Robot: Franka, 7 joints.
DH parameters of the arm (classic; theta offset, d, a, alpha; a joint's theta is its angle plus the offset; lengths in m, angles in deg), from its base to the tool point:
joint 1: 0 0.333 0 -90
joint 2: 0 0 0 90
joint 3: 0 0.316 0.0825 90
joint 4: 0 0 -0.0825 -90
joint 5: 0 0.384 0 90
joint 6: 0 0 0.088 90
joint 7: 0 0.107 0 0
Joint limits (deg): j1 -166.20..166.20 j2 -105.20..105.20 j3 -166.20..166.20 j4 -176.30..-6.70 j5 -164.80..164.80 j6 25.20..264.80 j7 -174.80..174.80
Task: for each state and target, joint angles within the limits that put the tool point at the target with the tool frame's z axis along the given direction. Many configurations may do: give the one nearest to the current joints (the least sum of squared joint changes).
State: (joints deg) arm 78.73 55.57 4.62 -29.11 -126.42 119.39 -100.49
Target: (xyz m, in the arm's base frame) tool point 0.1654 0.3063 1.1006 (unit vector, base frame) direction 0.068 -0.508 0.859
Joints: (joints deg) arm 66.39 23.06 -15.37 -6.76 -147.55 122.58 -100.49
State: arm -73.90 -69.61 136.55 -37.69 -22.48 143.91 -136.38
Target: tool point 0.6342 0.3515 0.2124 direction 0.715 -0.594 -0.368
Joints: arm -104.87 -68.19 119.31 -88.51 -24.88 144.94 -136.38
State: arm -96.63 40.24 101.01 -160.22 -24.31 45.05 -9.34
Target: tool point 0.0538 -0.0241 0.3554 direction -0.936 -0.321 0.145
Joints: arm -133.47 70.20 111.47 -176.14 2.47 25.20 -9.34
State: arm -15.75 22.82 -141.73 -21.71 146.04 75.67 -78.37
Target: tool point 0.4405 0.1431 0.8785 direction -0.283 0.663 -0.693
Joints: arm 18.86 37.56 -107.00 -19.11 164.80 35.77 -78.37
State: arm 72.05 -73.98 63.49 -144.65 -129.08 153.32 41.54
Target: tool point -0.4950 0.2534 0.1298 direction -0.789 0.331 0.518
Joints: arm 53.55 -105.20 112.72 -121.23 -112.12 116.24 41.54
